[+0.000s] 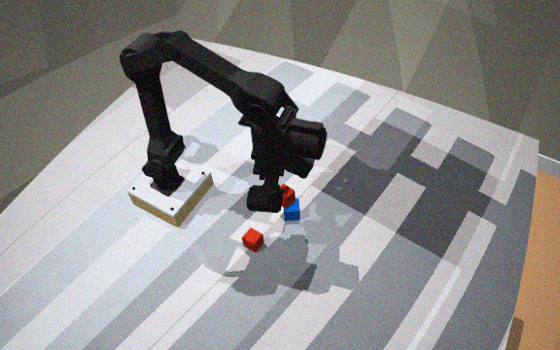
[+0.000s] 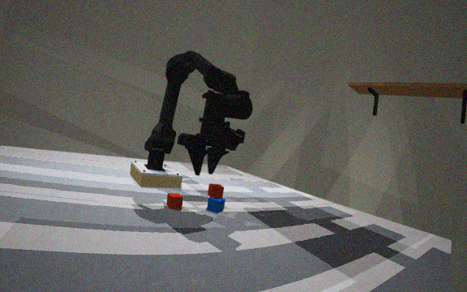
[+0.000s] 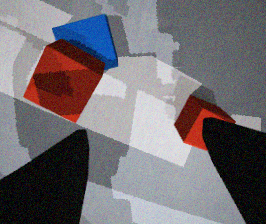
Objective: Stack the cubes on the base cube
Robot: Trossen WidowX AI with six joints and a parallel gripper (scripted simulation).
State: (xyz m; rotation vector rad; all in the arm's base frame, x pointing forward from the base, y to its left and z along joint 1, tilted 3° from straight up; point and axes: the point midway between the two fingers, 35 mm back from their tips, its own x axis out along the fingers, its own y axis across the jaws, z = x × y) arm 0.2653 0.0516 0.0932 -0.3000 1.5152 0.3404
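My gripper tip is 1 cm past the red cube, 7 cm to the left of it and 8 cm above it. Also, from my gripper tip: blue cube (2 cm ahead, 4 cm to the left, 8 cm below).
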